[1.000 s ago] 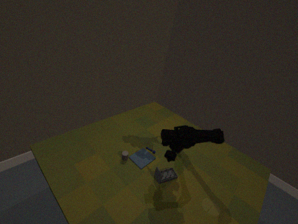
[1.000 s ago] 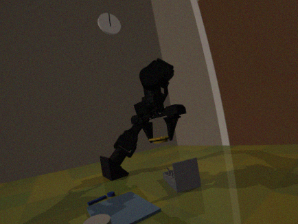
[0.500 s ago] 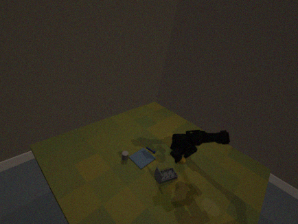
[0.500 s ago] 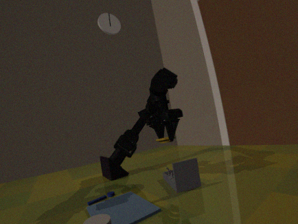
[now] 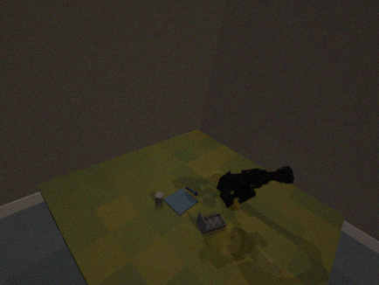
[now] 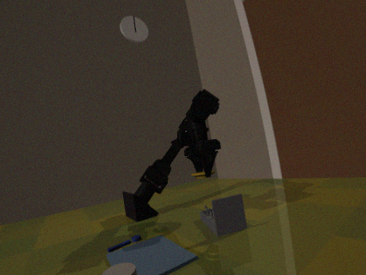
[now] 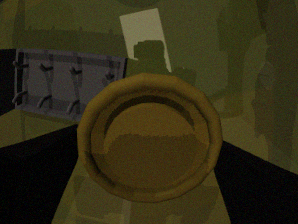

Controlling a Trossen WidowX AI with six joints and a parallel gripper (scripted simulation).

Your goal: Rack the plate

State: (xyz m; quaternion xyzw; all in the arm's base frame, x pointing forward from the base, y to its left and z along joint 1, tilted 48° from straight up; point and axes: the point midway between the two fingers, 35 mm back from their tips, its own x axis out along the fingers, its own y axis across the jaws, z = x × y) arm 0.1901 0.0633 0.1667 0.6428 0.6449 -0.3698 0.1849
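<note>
The grey dish rack lies 9 cm ahead of my gripper tip, 3 cm to the right of it and 9 cm below it. From my gripper tip the other things lie so: yellow plate (1 cm above); blue mat (13 cm ahead, 23 cm to the right, 11 cm below).
</note>
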